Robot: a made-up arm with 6 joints.
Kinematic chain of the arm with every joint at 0, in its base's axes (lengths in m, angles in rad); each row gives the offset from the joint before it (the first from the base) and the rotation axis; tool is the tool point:
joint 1: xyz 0 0 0.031 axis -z
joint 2: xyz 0 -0.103 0.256 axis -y
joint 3: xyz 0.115 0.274 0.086 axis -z
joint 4: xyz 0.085 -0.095 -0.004 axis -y
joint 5: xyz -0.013 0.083 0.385 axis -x
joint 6: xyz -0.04 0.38 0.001 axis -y
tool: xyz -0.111 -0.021 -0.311
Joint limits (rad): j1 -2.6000..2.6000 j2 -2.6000..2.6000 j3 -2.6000..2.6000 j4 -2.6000..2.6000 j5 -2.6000..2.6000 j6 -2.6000..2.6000
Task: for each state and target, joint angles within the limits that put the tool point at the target. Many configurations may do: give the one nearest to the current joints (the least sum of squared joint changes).
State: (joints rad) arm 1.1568 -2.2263 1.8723 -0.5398 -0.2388 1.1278
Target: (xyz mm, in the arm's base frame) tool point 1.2 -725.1 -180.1
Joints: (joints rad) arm 1.3334 -1.6265 1.5376 -0.1275 -1.3241 1.1304
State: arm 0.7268 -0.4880 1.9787 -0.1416 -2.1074 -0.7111
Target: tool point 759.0 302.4 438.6
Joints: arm 0.8619 -0.8788 2.1360 0.5453 -2.6000 -1.5598
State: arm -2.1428 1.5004 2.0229 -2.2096 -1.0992 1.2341
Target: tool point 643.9 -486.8 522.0
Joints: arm -1.6902 2.0709 1.4734 -1.1052 -1.6153 0.6554
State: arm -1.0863 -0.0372 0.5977 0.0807 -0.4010 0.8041
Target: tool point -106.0 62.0 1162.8
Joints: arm -1.1736 0.7056 0.9638 -0.0325 -1.0182 1.2256
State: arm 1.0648 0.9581 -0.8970 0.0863 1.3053 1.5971
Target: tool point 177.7 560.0 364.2
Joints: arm 0.6962 1.2167 -1.3390 0.2148 0.9487 1.9293
